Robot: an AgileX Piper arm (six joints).
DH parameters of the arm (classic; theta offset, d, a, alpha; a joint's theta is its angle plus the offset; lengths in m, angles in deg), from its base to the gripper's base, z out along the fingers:
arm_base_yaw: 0 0.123 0 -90
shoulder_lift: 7.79 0 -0.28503 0
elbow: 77.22 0 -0.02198 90
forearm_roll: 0 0.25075 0 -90
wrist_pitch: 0 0 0 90
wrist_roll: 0 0.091 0 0
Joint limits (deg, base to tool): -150..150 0..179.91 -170..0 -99.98..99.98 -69.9..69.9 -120..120
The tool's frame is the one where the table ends.
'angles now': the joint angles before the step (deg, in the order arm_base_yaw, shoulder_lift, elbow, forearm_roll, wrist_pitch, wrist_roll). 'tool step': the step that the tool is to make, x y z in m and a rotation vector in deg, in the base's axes. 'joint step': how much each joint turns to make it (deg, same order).
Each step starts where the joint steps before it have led.
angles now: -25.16 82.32 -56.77 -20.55 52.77 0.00
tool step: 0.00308 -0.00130 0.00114 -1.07 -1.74 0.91
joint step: 0.00 0.00 0.00 -0.53 -2.17 0.00
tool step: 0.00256 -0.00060 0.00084 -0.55 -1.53 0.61
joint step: 0.00 0.00 0.00 -0.07 -1.74 0.00
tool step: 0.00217 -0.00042 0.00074 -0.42 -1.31 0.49
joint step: 0.00 0.00 0.00 -0.01 -1.46 0.01
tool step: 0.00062 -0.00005 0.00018 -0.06 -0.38 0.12
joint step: 0.00 0.00 0.00 0.06 -0.40 -0.01
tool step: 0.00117 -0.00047 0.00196 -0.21 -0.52 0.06
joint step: 0.00 0.00 -0.38 0.01 -0.19 0.00
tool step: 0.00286 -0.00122 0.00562 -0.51 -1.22 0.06
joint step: 0.00 0.00 -1.12 0.03 -0.21 0.00
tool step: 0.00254 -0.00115 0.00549 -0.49 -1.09 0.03
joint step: 0.00 0.00 -1.10 0.01 -0.11 0.00
